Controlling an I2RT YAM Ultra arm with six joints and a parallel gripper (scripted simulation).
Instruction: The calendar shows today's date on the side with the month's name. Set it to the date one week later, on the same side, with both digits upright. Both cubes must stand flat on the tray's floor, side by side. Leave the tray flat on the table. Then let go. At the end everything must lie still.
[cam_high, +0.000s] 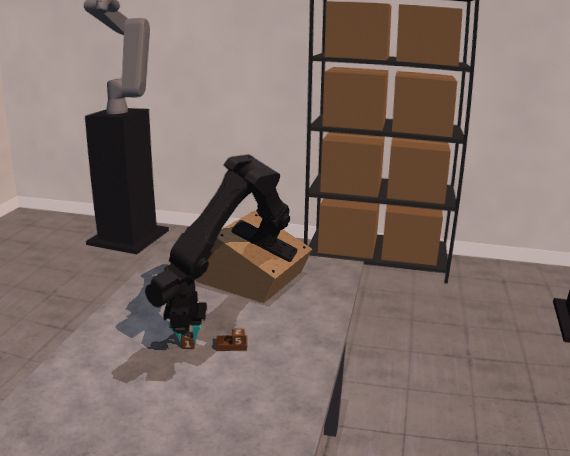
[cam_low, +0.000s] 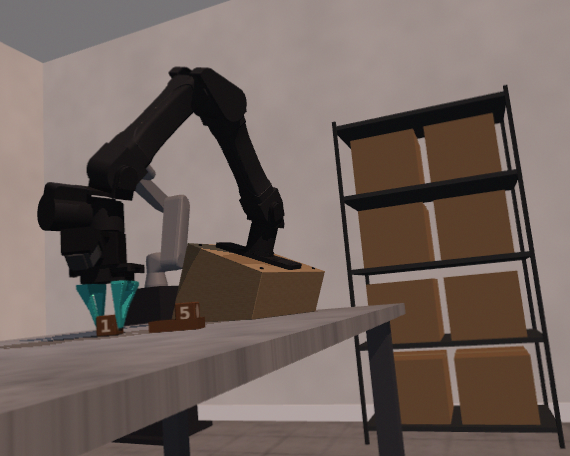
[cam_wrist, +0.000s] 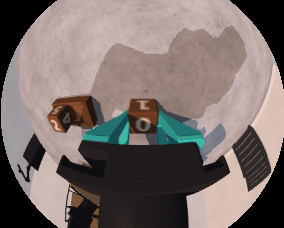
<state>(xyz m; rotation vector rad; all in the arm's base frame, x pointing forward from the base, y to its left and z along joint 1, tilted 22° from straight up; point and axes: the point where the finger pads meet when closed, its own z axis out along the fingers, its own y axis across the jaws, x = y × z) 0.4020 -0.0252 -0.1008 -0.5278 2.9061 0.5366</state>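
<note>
My hand is right at the brown cube. From my hand the other things lie so: brown calendar tray (4 cm behind, 10 cm to the left, 1 cm below).
</note>
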